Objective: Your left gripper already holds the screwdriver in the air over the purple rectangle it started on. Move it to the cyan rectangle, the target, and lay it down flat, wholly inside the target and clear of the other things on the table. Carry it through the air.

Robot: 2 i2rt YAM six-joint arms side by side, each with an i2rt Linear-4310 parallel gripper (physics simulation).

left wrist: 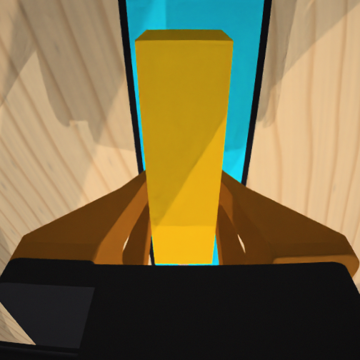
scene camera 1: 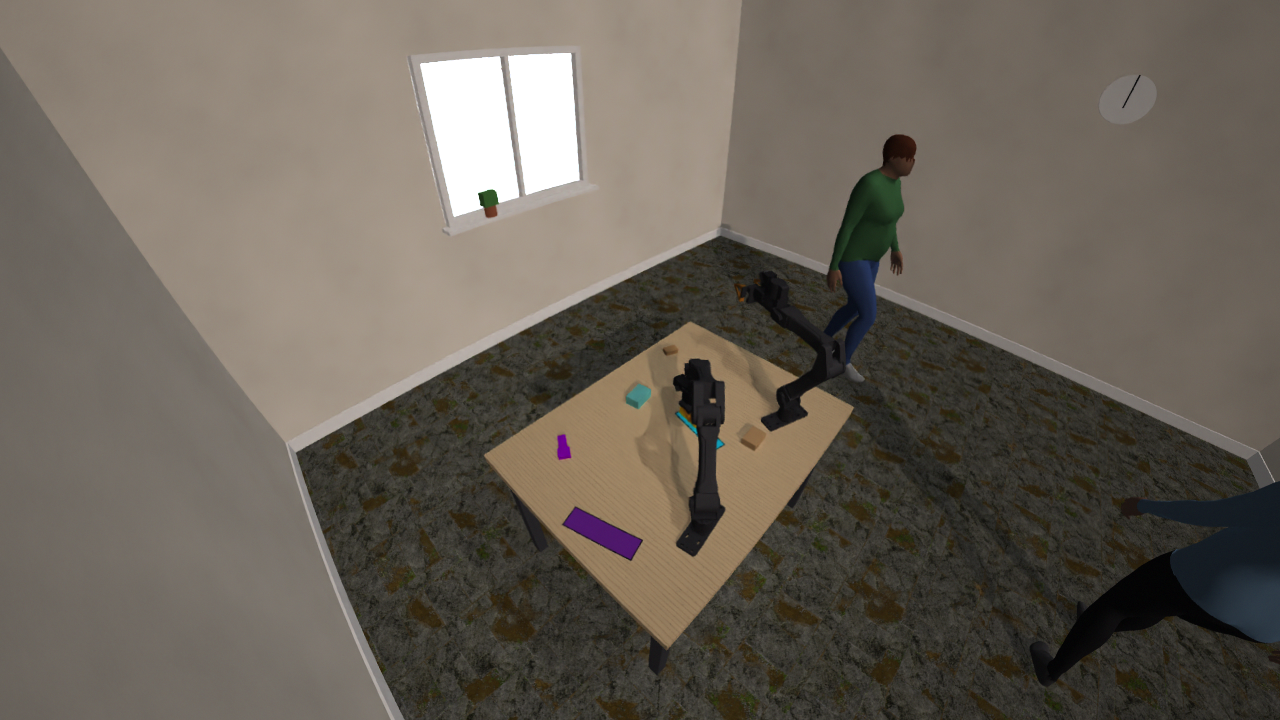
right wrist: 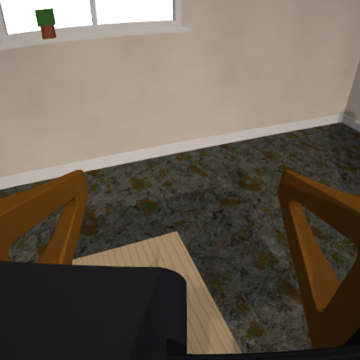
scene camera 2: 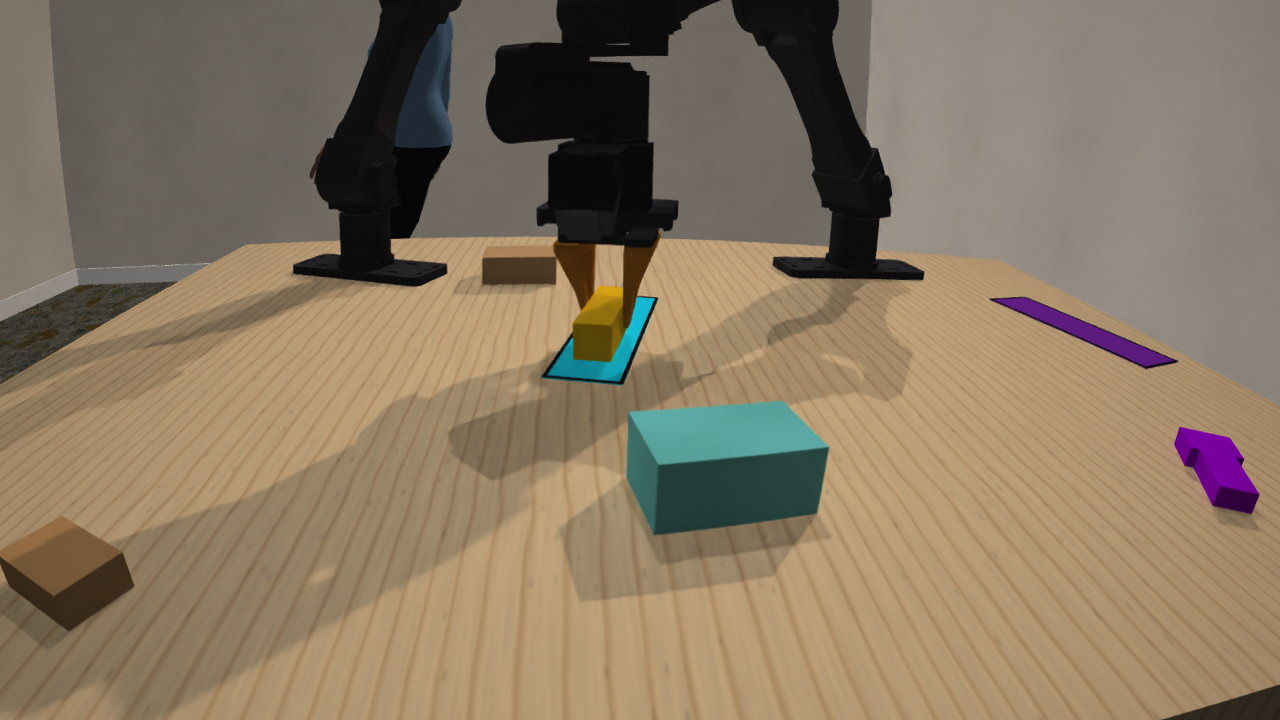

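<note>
My left gripper is shut on the screwdriver's yellow handle. The handle is about level and low over the cyan rectangle; I cannot tell whether it touches it. It lies roughly along the rectangle's length. In the left wrist view, its far end is inside the outline, closer to the left border than to the right one. The shaft is hidden. My right gripper is open and empty, raised high past the table's upper edge.
A teal block stands nearer the camera in scene camera 2. One brown block is behind the cyan rectangle, another at lower left. A purple T-shaped piece and the purple rectangle lie at right.
</note>
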